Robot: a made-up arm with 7 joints.
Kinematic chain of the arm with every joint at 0, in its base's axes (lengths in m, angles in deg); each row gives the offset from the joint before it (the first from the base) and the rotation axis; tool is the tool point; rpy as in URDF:
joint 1: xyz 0 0 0.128 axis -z
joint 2: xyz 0 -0.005 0.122 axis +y
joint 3: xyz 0 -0.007 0.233 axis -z
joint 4: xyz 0 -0.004 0.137 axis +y
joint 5: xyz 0 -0.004 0.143 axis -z
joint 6: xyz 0 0 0.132 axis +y
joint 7: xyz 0 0 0.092 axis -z
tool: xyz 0 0 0 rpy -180 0 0
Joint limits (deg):
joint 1: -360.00..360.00
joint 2: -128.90..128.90
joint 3: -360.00..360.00
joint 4: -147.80..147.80
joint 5: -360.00..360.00
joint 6: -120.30..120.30
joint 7: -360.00..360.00
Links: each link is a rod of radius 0.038 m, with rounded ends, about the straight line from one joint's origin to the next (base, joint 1, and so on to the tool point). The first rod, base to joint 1, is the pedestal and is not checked.
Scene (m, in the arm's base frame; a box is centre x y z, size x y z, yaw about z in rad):
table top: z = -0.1
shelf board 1: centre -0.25 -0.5 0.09 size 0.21 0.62 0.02 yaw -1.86
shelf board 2: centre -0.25 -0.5 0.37 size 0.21 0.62 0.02 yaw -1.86
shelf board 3: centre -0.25 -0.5 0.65 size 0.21 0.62 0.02 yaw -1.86
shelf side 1: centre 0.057 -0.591 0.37 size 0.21 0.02 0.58 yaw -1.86
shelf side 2: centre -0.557 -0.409 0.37 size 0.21 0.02 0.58 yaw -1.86
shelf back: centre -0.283 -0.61 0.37 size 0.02 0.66 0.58 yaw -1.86
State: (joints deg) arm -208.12 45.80 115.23 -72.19 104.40 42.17 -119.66
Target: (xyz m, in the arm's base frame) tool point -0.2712 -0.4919 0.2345
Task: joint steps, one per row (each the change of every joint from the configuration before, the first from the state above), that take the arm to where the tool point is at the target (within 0.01 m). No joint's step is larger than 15 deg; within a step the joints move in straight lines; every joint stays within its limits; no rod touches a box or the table.
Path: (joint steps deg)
1: 12.84 -4.54 -7.58 -12.10 2.35 9.39 0.00
2: 12.84 -4.53 -7.58 -12.10 2.35 9.39 0.00
3: -2.14 7.72 10.13 -5.47 1.23 -4.74 0.00
4: -2.14 7.72 10.12 -5.48 1.23 -4.74 0.00
5: -2.15 7.73 10.13 -5.48 1.23 -4.75 0.00
6: -7.13 3.81 -0.27 12.93 -2.50 -3.23 0.00
7: -7.13 3.81 -0.26 12.92 -2.50 -3.22 0.00
8: -7.13 3.81 -0.27 12.93 -2.51 -3.23 0.00

